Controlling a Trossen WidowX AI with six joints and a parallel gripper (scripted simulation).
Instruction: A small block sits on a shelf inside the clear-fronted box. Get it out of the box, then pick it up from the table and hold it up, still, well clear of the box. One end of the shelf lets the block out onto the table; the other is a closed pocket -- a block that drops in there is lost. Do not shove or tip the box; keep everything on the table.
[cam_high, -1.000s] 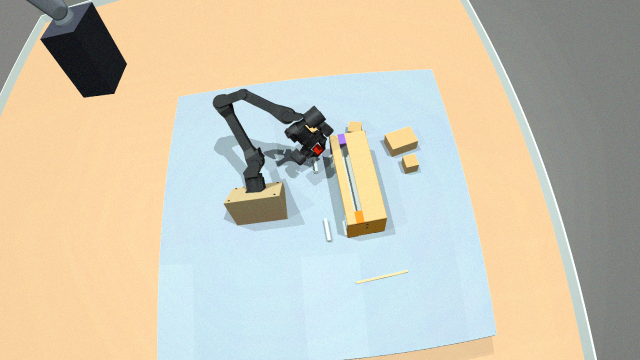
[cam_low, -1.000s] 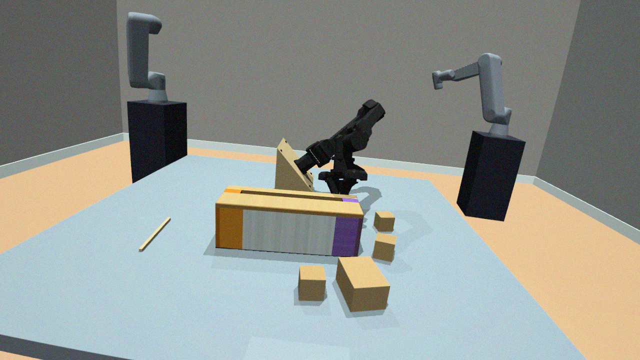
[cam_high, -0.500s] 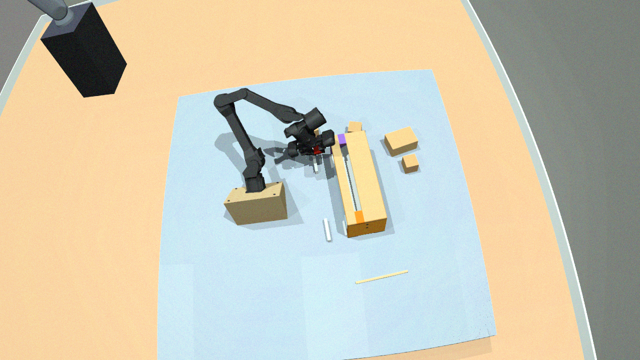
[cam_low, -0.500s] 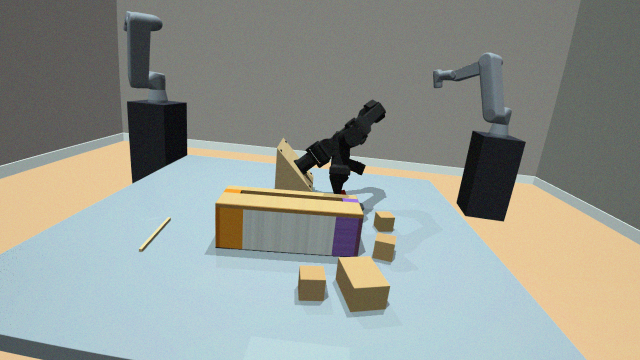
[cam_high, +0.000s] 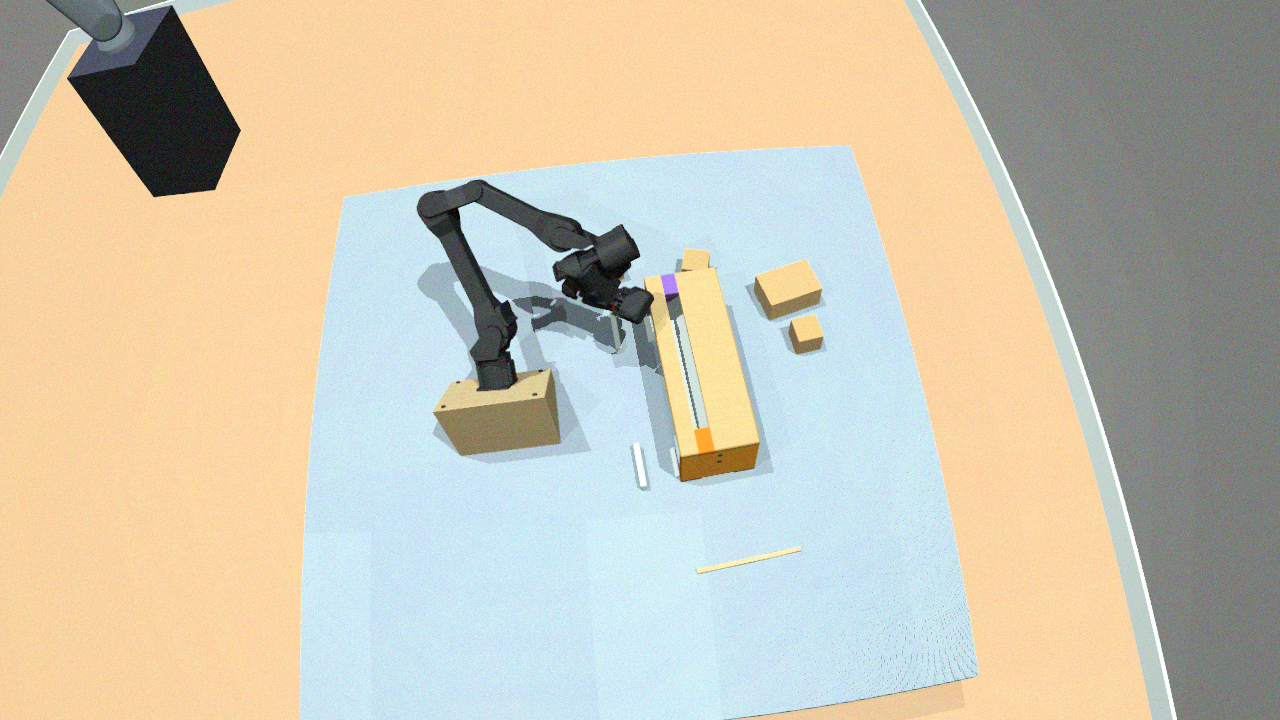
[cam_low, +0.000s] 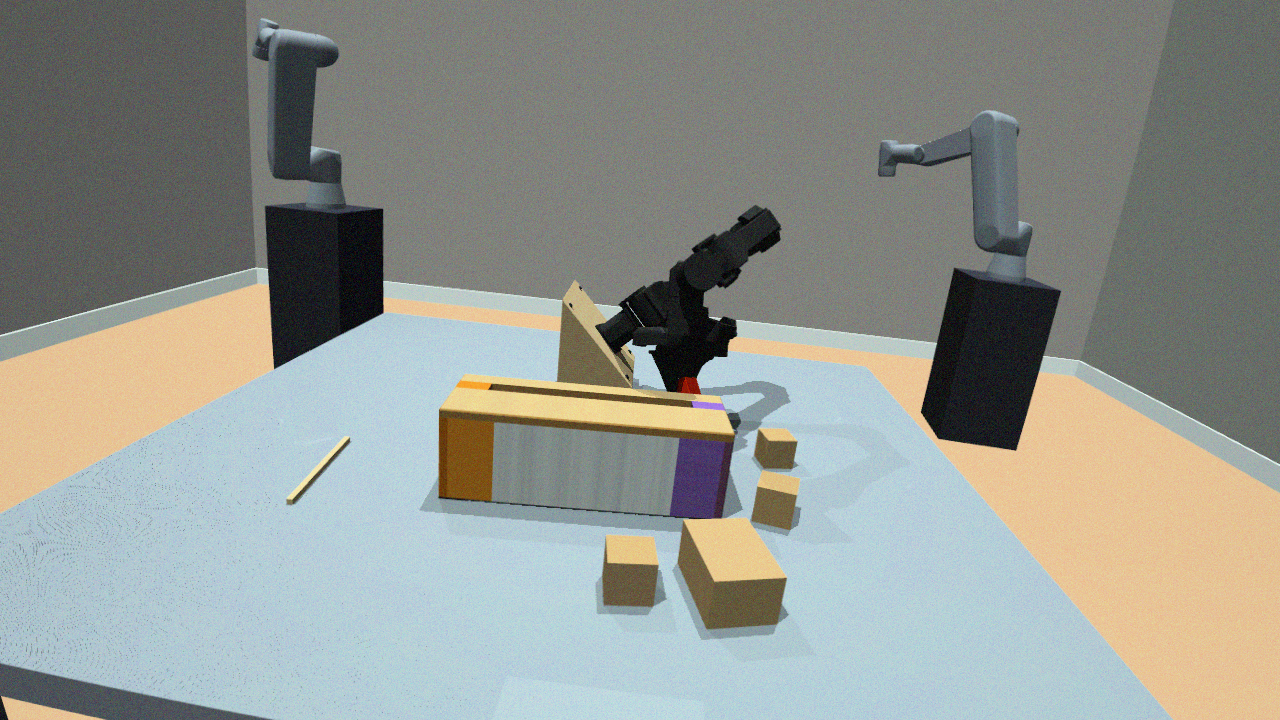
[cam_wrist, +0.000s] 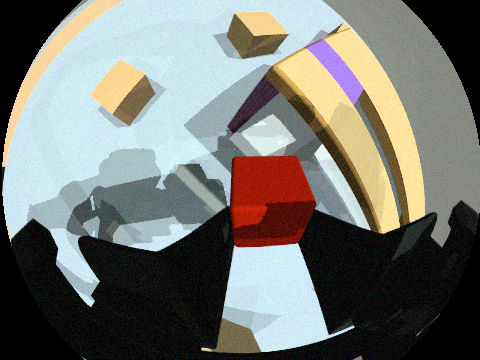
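Right now the red block is 1 cm to the left of my gripper tip and 1 cm above it. Round my gripper tip: thin wooden stick 47 cm to the right, 24 cm ahead, 10 cm below.
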